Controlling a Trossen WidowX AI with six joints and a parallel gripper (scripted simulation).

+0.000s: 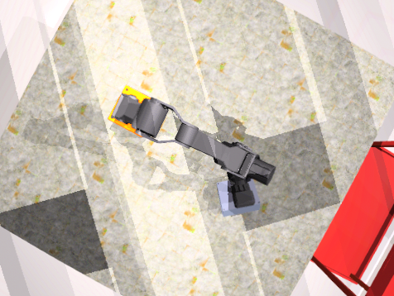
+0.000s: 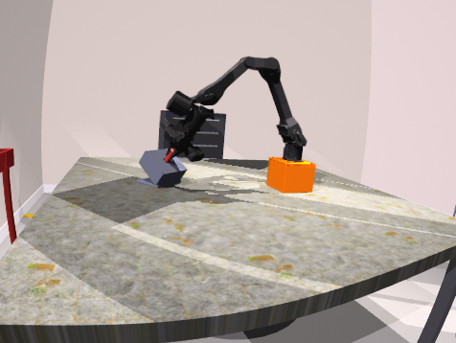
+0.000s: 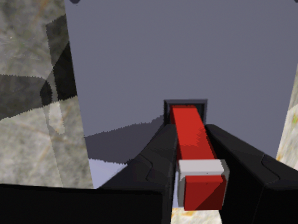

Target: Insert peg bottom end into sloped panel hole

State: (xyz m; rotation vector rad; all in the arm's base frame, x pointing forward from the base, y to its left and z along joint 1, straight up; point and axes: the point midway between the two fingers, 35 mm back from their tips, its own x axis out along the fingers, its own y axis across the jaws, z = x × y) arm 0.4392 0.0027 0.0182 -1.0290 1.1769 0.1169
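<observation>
Now: gripper tip 10 mm to the right of the red square peg, 10 mm below it and 10 mm past it. The rest, counted from my gripper tip: panel: 40 mm below, 20 mm to the right, 20 mm ahead.
</observation>
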